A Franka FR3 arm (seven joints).
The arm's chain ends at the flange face. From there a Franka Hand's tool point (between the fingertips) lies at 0.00 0.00 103.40 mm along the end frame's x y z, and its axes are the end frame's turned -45 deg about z.
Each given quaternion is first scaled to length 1.
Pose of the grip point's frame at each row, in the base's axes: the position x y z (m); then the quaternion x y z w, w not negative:
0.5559 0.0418 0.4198 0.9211 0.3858 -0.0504 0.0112
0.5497 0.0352 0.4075 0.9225 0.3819 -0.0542 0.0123
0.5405 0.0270 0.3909 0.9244 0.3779 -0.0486 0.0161
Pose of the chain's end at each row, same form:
0.5646 0.0480 0.5226 0.9987 0.0039 -0.0423 0.0296
0.5591 0.0418 0.5103 0.9985 -0.0002 -0.0454 0.0321
0.5485 0.0339 0.4938 0.9987 -0.0046 -0.0387 0.0335

